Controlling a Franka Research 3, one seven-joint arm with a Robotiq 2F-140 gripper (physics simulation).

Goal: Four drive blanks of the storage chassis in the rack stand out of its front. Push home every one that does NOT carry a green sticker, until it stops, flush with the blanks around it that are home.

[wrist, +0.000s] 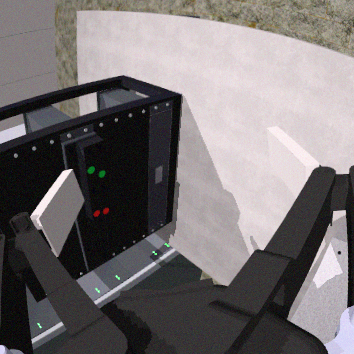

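Observation:
The black rack (150, 106) stands at the left in the wrist view, turned at an angle. A dark upright block (89, 187) stands out of its black face, with two green dots above and two red dots below. A dark grey panel (160, 135) with a small light rectangle is at the right end of that face. A grey strip with small bright green marks runs along the lower edge. I cannot tell which parts are drive blanks or which carry a green sticker. My gripper (170, 165) is open and empty; its left pad overlaps the rack face in view, and its right pad is over the pale surface.
A pale curved table top (210, 80) extends behind and right of the rack. A light grey object (320, 305) with a white patch is partly hidden behind the right finger. A mottled stone-like floor (280, 17) shows beyond the table edge. A grey wall is at the upper left.

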